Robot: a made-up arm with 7 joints.
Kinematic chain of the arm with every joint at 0, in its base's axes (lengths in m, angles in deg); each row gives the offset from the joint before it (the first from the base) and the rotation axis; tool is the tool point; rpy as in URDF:
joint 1: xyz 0 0 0.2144 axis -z
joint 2: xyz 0 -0.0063 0.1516 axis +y
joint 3: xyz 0 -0.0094 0.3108 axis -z
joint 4: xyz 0 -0.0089 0.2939 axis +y
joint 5: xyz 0 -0.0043 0.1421 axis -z
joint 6: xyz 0 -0.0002 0.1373 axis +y
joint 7: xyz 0 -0.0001 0.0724 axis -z
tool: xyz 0 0 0 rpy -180 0 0
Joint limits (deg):
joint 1: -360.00..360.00
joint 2: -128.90..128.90
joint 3: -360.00..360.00
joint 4: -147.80..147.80
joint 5: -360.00..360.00
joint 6: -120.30..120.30
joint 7: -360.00..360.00
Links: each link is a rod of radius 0.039 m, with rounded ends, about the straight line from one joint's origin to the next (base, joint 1, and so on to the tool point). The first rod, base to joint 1, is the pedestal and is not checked.
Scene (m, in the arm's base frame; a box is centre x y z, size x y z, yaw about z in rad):
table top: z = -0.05
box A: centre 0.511 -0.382 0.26 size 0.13 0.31 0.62 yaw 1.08
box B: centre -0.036 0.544 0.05 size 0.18 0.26 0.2 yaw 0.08
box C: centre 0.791 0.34 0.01 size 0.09 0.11 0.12 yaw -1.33
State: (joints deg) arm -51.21 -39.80 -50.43 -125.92 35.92 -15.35 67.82
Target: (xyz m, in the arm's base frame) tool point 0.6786 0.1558 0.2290
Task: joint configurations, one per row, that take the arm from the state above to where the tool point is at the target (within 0.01 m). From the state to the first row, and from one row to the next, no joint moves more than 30 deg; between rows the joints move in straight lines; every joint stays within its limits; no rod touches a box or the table.
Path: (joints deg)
1: -75.99 -37.21 -40.08 -131.16 31.39 -21.15 63.27
2: -100.78 -34.62 -29.73 -136.39 26.87 -26.95 58.71
3: -125.56 -32.03 -19.38 -141.63 22.34 -32.75 54.16
4: -150.35 -29.44 -9.03 -146.86 17.82 -38.55 49.60
5: -174.65 -56.68 -25.94 -130.98 9.31 -58.64 45.04
6: -198.96 -83.92 -42.86 -115.09 0.81 -78.73 40.47
7: -223.26 -111.15 -59.77 -99.21 -7.70 -98.81 35.90
8: -208.78 -105.05 -59.64 -96.50 3.26 -75.62 43.88
9: -194.31 -98.95 -59.52 -93.79 14.23 -52.42 51.86
10: -179.83 -92.84 -59.39 -91.08 25.19 -29.22 59.84
11: -165.35 -86.74 -59.27 -88.38 36.15 -6.02 67.82

